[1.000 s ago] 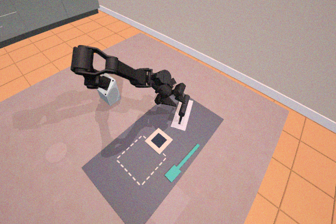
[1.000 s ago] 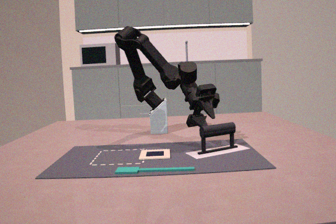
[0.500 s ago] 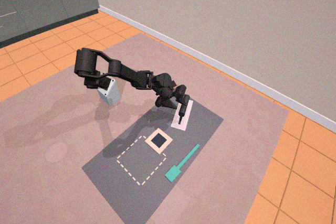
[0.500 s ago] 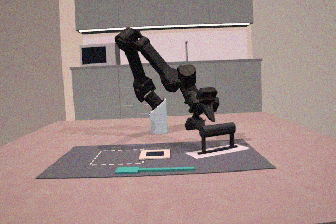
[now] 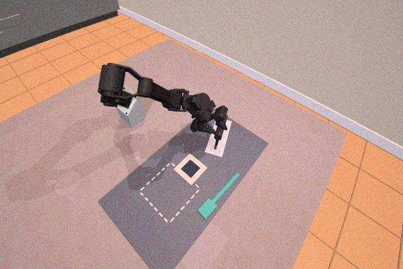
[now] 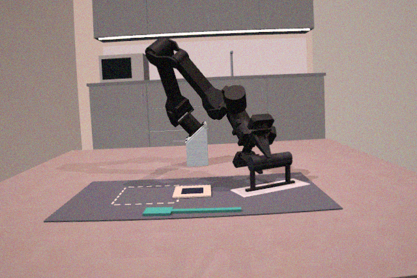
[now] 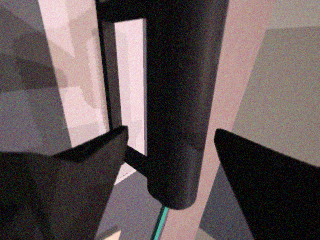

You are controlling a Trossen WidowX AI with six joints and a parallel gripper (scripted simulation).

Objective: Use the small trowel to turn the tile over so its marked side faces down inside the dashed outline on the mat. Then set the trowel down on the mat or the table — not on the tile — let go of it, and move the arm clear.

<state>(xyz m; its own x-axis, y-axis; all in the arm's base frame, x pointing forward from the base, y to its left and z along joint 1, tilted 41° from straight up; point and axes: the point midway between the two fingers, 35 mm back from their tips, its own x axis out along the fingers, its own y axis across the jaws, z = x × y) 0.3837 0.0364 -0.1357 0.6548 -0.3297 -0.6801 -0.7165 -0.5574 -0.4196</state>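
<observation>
Now: gripper tip 190 mm to the left of the beige tile, 60 mm above it and 30 mm past it. The rest, counted from my gripper tip: teal flat tool 230 mm to the right, 110 mm ahead, 60 mm below; then grey mat 180 mm to the right, 80 mm below, 20 mm behind.
</observation>
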